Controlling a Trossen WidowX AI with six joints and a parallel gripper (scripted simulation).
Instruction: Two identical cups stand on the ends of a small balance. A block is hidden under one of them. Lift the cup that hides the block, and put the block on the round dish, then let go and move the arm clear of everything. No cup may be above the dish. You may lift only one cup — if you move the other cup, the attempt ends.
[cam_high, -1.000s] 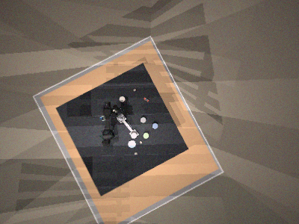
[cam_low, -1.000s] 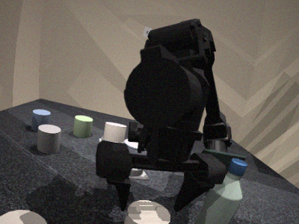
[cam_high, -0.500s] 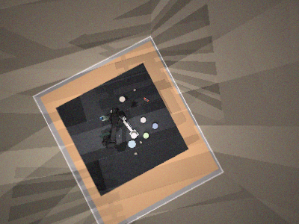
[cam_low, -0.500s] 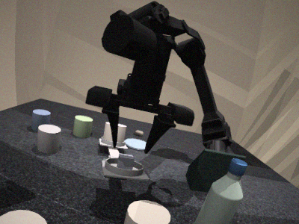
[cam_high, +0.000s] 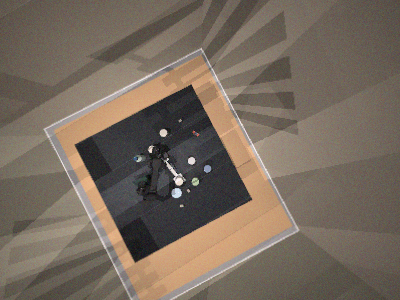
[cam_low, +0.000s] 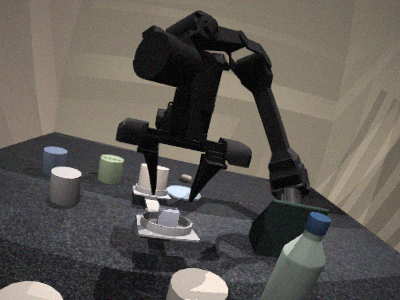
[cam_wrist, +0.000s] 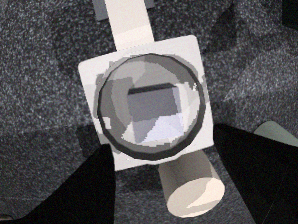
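The grey block is 4 cm below my gripper tip. Also, from my gripper tip: white balance 2 cm ahead, 12 cm to the right, 10 cm below; then white balance beam 1 cm ahead, 12 cm to the right, 8 cm below; then round pale blue dish 8 cm behind, 35 cm to the right, 12 cm below.
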